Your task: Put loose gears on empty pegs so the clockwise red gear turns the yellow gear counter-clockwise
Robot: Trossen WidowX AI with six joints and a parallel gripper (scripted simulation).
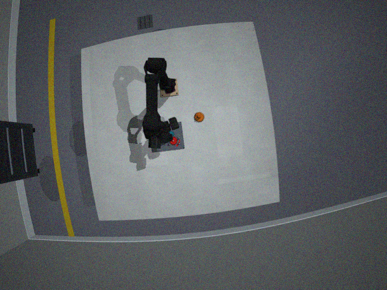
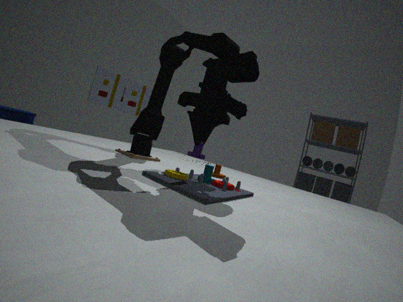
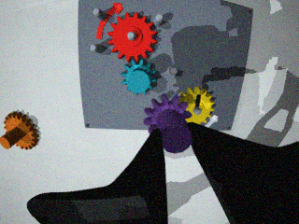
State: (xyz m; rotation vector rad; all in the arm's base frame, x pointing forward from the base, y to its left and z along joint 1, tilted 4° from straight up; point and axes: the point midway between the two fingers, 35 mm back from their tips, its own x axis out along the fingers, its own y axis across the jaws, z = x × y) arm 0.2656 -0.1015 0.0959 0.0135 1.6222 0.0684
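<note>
Right now my gripper tip is 3 cm short of the teal gear, 2 cm to the right of it and 6 cm above it. Also, from my gripper tip: purple gear: 1 cm below; then yellow gear: 2 cm behind, 4 cm to the right, 7 cm below; then red gear: 7 cm ahead, 2 cm to the left, 7 cm below.
</note>
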